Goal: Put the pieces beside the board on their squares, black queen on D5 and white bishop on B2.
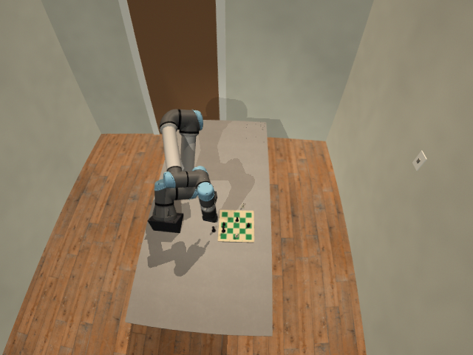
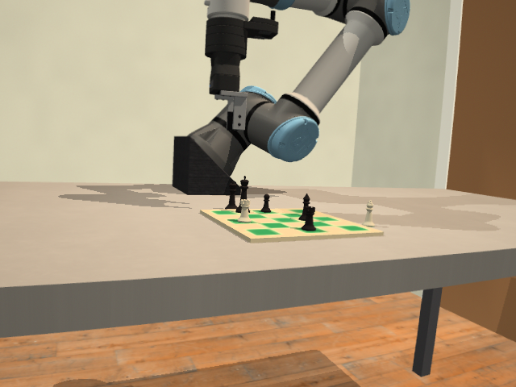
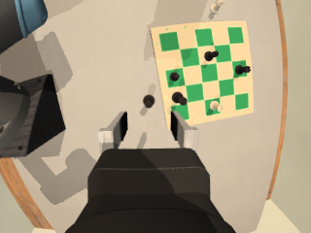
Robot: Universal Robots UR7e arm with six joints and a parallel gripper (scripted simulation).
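Now: the black queen 14 cm below my hand. From my hand the other things lie so: chessboard 16 cm below, 14 cm ahead, 4 cm to the left; black pawn 15 cm below, 6 cm ahead, 4 cm to the left; black king 13 cm below, 6 cm ahead.
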